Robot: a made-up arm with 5 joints. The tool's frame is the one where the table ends. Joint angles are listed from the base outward.
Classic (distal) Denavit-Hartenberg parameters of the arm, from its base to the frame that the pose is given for. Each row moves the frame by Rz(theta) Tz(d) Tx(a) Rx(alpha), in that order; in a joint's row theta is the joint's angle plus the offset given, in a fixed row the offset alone. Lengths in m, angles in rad.
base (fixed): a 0.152, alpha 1.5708, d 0.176, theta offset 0
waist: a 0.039, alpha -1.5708, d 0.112, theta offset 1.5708
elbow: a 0.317, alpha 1.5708, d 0.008, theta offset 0
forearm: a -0.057, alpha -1.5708, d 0.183, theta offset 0
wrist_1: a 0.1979, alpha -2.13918, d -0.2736, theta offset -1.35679
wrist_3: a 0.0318, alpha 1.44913, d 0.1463, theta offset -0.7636
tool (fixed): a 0, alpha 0, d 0.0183, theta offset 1.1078
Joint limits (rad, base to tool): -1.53..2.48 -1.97..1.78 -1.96..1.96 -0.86..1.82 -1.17..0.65
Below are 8 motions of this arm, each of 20 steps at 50 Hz.
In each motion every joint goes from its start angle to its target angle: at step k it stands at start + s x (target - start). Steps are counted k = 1, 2, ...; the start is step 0. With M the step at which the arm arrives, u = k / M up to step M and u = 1 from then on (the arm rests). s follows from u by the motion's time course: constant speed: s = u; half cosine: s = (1 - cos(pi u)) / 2; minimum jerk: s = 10 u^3 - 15 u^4 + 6 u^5.
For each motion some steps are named. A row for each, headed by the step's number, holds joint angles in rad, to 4 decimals.
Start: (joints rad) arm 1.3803 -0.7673 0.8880 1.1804 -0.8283
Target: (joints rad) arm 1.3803 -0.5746 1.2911 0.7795 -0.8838
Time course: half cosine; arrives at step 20
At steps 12, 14, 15, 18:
12: 1.3803 -0.6412 1.1518 0.9180 -0.8646
14: 1.3803 -0.6143 1.2080 0.8621 -0.8724
15: 1.3803 -0.6028 1.2321 0.8382 -0.8757
18: 1.3803 -0.5793 1.2812 0.7893 -0.8824

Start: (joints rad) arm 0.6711 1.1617 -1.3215 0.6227 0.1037
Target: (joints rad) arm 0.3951 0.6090 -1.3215 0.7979 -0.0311
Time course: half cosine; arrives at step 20
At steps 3, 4, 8, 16, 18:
3: 0.6561 1.1316 -1.3215 0.6322 0.0964
4: 0.6447 1.1089 -1.3215 0.6394 0.0908
8: 0.5757 0.9707 -1.3215 0.6832 0.0571
16: 0.4215 0.6618 -1.3215 0.7812 -0.0182
18: 0.4019 0.6225 -1.3215 0.7936 -0.0278

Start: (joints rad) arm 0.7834 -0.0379 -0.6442 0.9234 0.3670
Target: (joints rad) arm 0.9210 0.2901 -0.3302 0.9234 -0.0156
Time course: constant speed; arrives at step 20
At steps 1, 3, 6, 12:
1: 0.7903 -0.0215 -0.6285 0.9234 0.3479
3: 0.8040 0.0113 -0.5971 0.9234 0.3096
6: 0.8247 0.0605 -0.5500 0.9234 0.2522
12: 0.8660 0.1589 -0.4558 0.9234 0.1374

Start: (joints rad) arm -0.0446 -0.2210 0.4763 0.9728 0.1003
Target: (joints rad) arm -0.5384 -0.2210 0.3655 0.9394 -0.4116
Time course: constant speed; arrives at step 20
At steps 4, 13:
4: -0.1434 -0.2210 0.4541 0.9661 -0.0021
13: -0.3656 -0.2210 0.4043 0.9511 -0.2324

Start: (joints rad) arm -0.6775 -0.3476 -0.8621 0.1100 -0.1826
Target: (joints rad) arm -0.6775 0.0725 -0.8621 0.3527 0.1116
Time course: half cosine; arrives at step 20
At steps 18, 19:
18: -0.6775 0.0622 -0.8621 0.3468 0.1044
19: -0.6775 0.0699 -0.8621 0.3512 0.1098

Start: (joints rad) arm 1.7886 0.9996 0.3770 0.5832 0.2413
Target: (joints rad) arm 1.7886 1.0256 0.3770 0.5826 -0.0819
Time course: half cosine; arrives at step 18
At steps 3, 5, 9, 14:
3: 1.7886 1.0013 0.3770 0.5832 0.2196
5: 1.7886 1.0042 0.3770 0.5831 0.1836
9: 1.7886 1.0126 0.3770 0.5829 0.0797
14: 1.7886 1.0226 0.3770 0.5827 -0.0441

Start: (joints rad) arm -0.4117 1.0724 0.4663 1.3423 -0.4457
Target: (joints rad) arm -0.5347 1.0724 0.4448 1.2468 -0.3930
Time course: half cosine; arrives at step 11
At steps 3, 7, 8, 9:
3: -0.4329 1.0724 0.4626 1.3258 -0.4366
7: -0.4987 1.0724 0.4511 1.2747 -0.4084
8: -0.5135 1.0724 0.4485 1.2633 -0.4021
9: -0.5249 1.0724 0.4465 1.2544 -0.3972

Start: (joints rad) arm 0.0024 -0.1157 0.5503 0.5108 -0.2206
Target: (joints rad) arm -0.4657 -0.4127 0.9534 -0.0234 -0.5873
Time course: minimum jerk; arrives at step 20
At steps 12, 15, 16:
12: -0.3171 -0.3184 0.8254 0.1462 -0.4709
15: -0.4172 -0.3820 0.9117 0.0319 -0.5493
16: -0.4386 -0.3955 0.9301 0.0075 -0.5661

